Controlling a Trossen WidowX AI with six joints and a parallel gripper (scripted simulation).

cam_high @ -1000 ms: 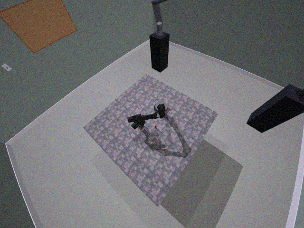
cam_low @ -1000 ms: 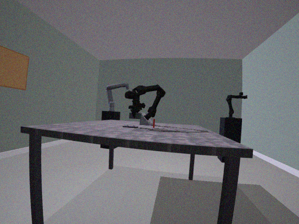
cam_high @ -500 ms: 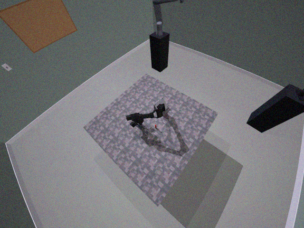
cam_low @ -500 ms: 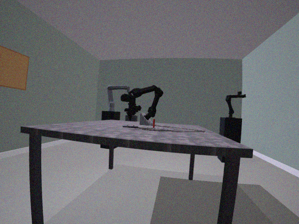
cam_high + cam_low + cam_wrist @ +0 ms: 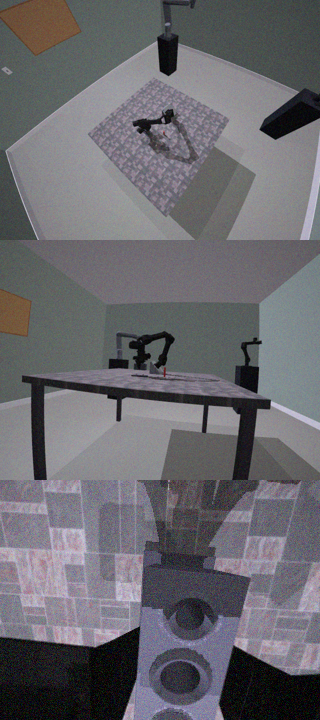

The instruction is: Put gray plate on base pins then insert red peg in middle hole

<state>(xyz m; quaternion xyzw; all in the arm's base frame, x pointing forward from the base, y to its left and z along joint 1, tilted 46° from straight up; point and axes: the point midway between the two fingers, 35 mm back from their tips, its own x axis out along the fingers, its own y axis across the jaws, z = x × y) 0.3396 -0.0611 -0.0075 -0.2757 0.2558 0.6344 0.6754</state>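
My gripper tip is 50 mm above the dark flat base. From my gripper tip the other things lie so: gray plate 30 mm above; red peg 120 mm behind, 180 mm to the left, 20 mm below.
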